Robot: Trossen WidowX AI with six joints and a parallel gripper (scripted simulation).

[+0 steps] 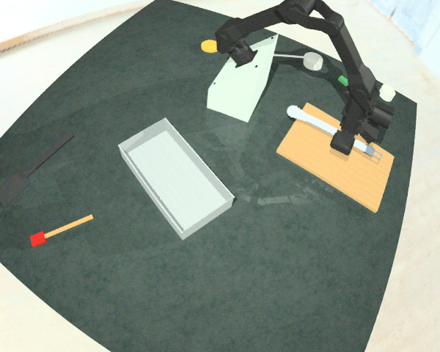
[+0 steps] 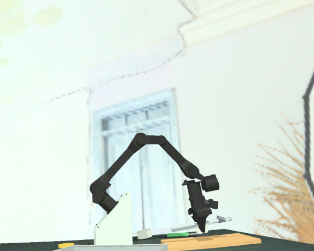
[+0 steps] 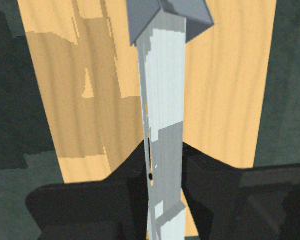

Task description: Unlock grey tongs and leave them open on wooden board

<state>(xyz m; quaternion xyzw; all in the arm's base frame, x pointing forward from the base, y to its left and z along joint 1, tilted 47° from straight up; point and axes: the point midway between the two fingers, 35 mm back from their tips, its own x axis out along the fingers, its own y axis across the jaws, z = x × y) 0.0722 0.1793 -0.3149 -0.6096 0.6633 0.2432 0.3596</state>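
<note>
My gripper tip is 40 mm above the wooden board and 10 mm to the right of it. Also, from my gripper tip: roasting tin 410 mm to the right, 300 mm ahead, 20 mm below; then red-headed spatula 640 mm to the right, 580 mm ahead, 40 mm below; then green-handled tool 320 mm behind, 40 mm to the left, 40 mm below.
</note>
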